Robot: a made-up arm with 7 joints. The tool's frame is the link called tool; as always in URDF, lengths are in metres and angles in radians.
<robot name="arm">
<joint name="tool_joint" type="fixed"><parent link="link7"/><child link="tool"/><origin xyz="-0.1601 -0.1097 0.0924" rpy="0 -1.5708 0"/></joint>
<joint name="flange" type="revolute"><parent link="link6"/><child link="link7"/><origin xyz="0.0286 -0.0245 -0.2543" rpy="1.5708 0 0"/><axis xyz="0 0 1"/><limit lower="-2.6" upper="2.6"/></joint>
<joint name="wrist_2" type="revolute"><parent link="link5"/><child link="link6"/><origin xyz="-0.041 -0.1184 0.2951" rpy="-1.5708 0 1.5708"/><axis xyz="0 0 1"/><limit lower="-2.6" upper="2.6"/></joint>
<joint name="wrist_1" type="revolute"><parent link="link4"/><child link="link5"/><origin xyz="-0.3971 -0.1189 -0.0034" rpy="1.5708 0 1.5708"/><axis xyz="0 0 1"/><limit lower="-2.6" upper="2.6"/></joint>
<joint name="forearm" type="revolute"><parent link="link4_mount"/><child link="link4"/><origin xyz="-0.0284 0.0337 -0.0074" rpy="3.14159 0 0"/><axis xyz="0 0 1"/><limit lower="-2.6" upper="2.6"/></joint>
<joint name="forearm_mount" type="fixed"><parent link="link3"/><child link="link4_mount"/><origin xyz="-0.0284 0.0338 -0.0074"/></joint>
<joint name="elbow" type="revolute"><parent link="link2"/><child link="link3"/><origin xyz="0.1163 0.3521 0.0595" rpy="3.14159 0 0"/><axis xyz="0 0 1"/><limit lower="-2.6" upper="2.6"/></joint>
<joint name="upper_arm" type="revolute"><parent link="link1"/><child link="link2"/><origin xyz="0.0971 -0.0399 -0.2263" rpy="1.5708 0 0"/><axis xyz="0 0 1"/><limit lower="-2.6" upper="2.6"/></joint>
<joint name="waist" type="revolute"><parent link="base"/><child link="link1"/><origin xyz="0 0 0.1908" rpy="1.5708 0 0"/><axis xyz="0 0 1"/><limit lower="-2.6" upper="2.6"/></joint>
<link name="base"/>
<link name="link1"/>
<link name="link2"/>
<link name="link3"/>
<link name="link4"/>
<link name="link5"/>
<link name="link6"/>
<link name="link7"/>
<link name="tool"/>
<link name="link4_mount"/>
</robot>
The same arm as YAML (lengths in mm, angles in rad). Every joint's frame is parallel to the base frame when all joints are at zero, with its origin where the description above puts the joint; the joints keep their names.
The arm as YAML. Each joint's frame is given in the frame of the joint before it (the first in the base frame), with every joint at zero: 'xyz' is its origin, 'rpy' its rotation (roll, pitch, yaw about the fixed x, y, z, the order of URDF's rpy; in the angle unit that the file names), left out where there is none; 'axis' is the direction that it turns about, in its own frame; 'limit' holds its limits. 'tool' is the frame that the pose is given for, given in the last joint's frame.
units:
  length: mm
  angle: rad
joints:
  - name: waist
    type: revolute
    origin:
      xyz: [0.0, 0.0, 190.8]
    axis: [0.0, -1.0, 0.0]
    limit:
      lower: -2.6
      upper: 2.6
  - name: upper_arm
    type: revolute
    origin:
      xyz: [97.1, 226.3, -39.9]
    axis: [0.0, 0.0, -1.0]
    limit:
      lower: -2.6
      upper: 2.6
  - name: elbow
    type: revolute
    origin:
      xyz: [116.3, -352.1, -59.5]
    axis: [0.0, 0.0, 1.0]
    limit:
      lower: -2.6
      upper: 2.6
  - name: forearm
    type: revolute
    origin:
      xyz: [-56.8, 67.5, -14.8]
    axis: [0.0, 0.0, -1.0]
    limit:
      lower: -2.6
      upper: 2.6
  - name: wrist_1
    type: revolute
    origin:
      xyz: [-397.1, 118.9, 3.4]
    axis: [1.0, 0.0, 0.0]
    limit:
      lower: -2.6
      upper: 2.6
  - name: wrist_2
    type: revolute
    origin:
      xyz: [295.1, 41.0, 118.4]
    axis: [0.0, 1.0, 0.0]
    limit:
      lower: -2.6
      upper: 2.6
  - name: flange
    type: revolute
    origin:
      xyz: [24.5, -254.3, -28.6]
    axis: [1.0, 0.0, 0.0]
    limit:
      lower: -2.6
      upper: 2.6
tool:
  origin:
    xyz: [92.4, -109.7, 160.1]
    rpy: [0.0, 0.0, 0.0]

